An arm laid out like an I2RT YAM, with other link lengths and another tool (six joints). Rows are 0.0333 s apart.
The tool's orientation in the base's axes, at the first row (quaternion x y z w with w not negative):
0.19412 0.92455 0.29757 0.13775
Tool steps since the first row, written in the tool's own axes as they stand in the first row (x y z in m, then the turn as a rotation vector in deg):
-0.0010 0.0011 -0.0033 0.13 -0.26 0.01
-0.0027 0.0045 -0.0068 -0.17 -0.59 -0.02
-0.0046 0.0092 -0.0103 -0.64 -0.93 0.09
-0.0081 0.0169 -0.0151 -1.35 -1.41 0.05
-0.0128 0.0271 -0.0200 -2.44 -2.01 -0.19
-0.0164 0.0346 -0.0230 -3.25 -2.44 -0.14
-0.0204 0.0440 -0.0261 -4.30 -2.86 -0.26
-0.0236 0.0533 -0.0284 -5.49 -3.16 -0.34
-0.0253 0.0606 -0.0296 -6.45 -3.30 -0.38
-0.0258 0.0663 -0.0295 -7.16 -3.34 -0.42
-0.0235 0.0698 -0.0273 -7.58 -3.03 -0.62
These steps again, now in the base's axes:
0.0000 -0.0013 0.0034 -0.18 -0.13 -0.18
0.0011 -0.0012 0.0084 -0.02 -0.53 -0.32
0.0028 -0.0003 0.0143 0.34 -0.93 -0.54
0.0063 0.0016 0.0232 0.83 -1.62 -0.70
0.0115 0.0047 0.0338 1.54 -2.67 -0.72
0.0156 0.0072 0.0412 2.15 -3.33 -0.91
0.0206 0.0109 0.0499 2.92 -4.16 -0.92
0.0252 0.0153 0.0578 3.87 -4.95 -0.88
0.0283 0.0194 0.0633 4.66 -5.50 -0.80
0.0303 0.0235 0.0668 5.27 -5.86 -0.69
0.0301 0.0283 0.0668 5.65 -5.92 -0.29

